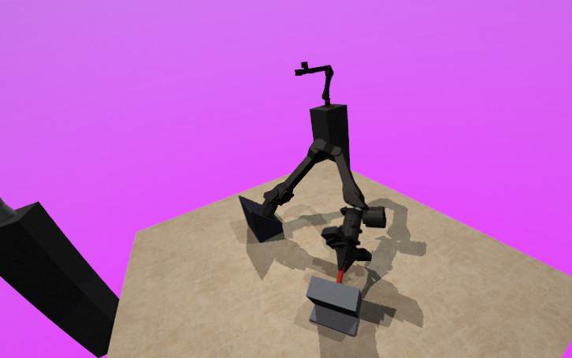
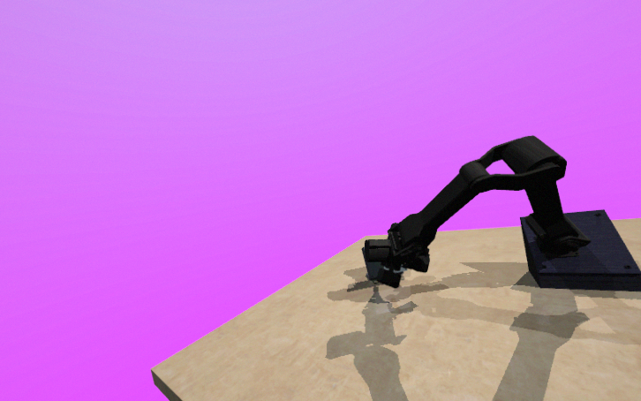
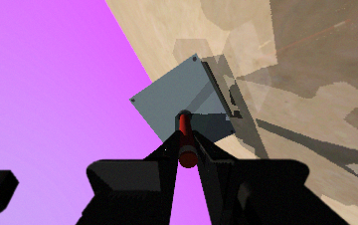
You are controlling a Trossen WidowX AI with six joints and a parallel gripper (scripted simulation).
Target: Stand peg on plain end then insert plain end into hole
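Right now my gripper tip is 40 mm short of the grey sloped panel, 60 mm to the left of it and 30 mm above it. Round my gripper tip: red peg (10 mm behind, 10 mm to the left, 10 mm above).
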